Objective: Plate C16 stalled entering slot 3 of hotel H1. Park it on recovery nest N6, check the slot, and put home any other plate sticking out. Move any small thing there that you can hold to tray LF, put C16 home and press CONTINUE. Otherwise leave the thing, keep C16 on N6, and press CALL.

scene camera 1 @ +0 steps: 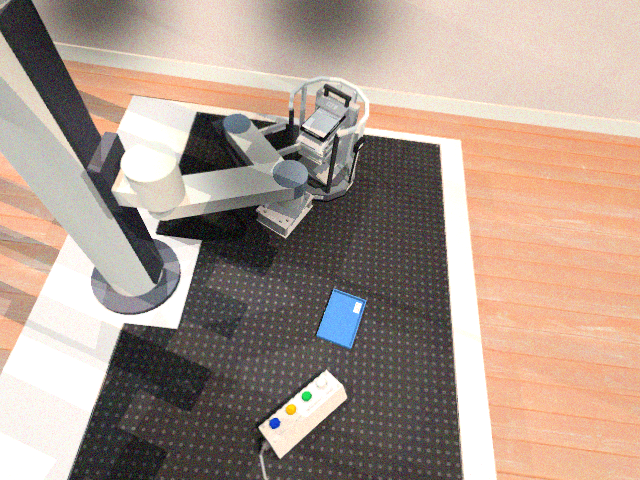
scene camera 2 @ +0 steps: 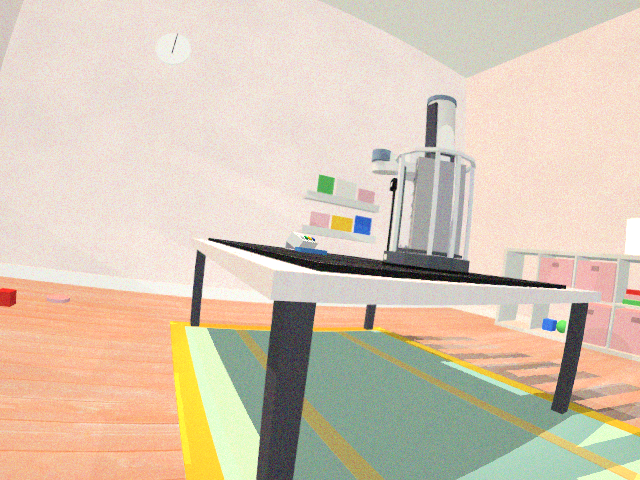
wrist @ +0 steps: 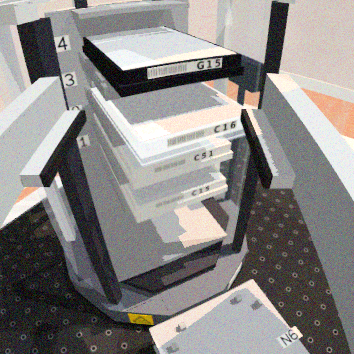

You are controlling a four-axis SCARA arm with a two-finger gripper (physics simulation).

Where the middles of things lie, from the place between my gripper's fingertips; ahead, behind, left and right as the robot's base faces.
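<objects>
The clear plate (wrist: 157,125) is 6 cm to the left of my hand and 5 cm below it, and 7 cm ahead of it as well. I see the blue plate (scene camera 1: 340,322) some way ahead of my hand, far to the right of it and far below it. Then there is the white button box (scene camera 1: 327,393), which is likewise some way ahead of my hand and far to the right of it, but a good way below it. The plate rack (scene camera 2: 430,224) is 10 cm ahead of my hand, 10 cm to the left of it and 11 cm below it.
</objects>
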